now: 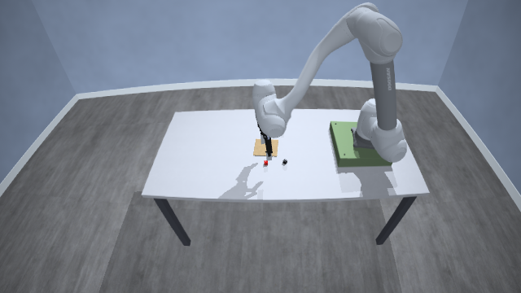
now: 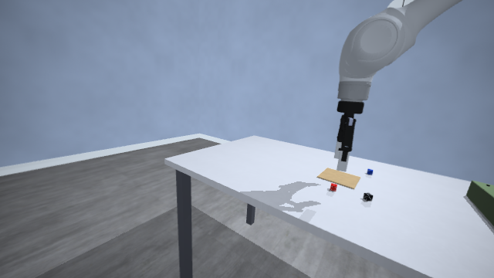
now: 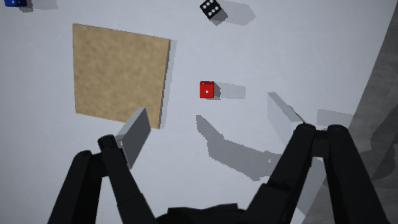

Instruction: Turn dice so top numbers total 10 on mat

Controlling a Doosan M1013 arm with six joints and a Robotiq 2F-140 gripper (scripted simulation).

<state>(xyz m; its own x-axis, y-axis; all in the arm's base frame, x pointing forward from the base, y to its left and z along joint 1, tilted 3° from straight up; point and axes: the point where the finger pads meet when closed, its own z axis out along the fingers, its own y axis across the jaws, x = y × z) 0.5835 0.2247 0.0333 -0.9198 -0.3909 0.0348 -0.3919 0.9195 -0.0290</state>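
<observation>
The red die is 11 cm below my hand. From my hand the other things lie so: black die (11 cm below, 10 cm behind, 2 cm to the right); then blue die (29 cm to the right, 11 cm below, 5 cm behind); then tan mat (13 cm to the right, 12 cm below, 3 cm ahead).
</observation>
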